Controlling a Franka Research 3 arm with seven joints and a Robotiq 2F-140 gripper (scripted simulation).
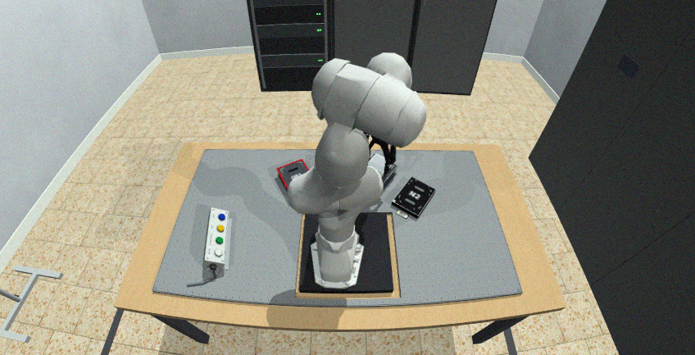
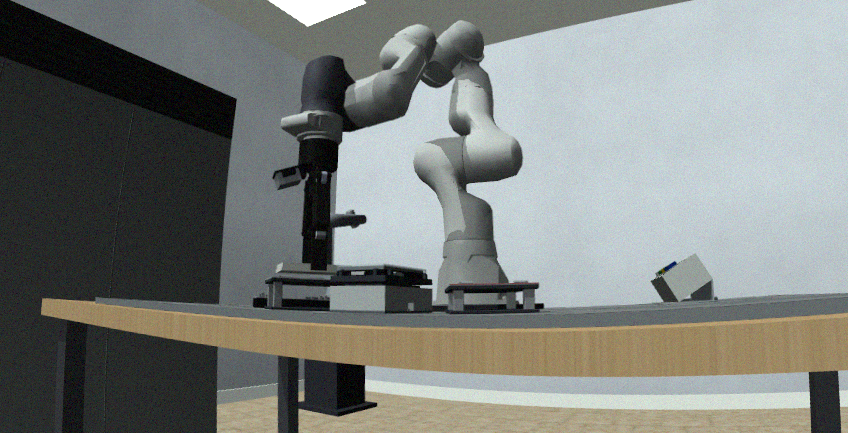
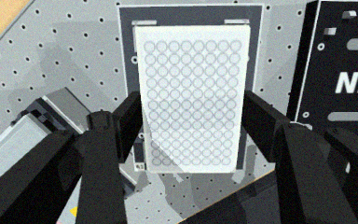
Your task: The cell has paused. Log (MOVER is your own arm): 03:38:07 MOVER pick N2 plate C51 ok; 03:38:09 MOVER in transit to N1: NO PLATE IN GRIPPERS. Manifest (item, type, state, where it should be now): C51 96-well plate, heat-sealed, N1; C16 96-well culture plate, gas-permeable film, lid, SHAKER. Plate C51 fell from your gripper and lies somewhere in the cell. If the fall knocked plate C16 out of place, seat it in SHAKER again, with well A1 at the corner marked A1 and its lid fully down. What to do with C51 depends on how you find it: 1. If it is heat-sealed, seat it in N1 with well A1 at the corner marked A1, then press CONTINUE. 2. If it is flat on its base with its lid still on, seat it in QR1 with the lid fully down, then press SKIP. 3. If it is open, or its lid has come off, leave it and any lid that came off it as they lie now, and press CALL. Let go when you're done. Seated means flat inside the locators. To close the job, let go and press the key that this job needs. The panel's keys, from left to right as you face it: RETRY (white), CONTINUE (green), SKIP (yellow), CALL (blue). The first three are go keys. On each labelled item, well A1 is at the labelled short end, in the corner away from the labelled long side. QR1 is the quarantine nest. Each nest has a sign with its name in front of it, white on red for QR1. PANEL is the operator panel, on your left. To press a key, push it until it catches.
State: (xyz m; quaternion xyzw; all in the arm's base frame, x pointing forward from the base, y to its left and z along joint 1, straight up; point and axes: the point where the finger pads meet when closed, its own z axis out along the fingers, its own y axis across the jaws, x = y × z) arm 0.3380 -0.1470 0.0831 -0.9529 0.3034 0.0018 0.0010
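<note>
Right now the A1 mark is 3 cm behind my hand, 9 cm to the left of it and 4 cm below it. Round my hand: QR1 nest: 3 cm behind, 32 cm to the left, 6 cm below; then blue key: 27 cm behind, 58 cm to the left, 3 cm below; then 96-well plate: 2 cm below.
</note>
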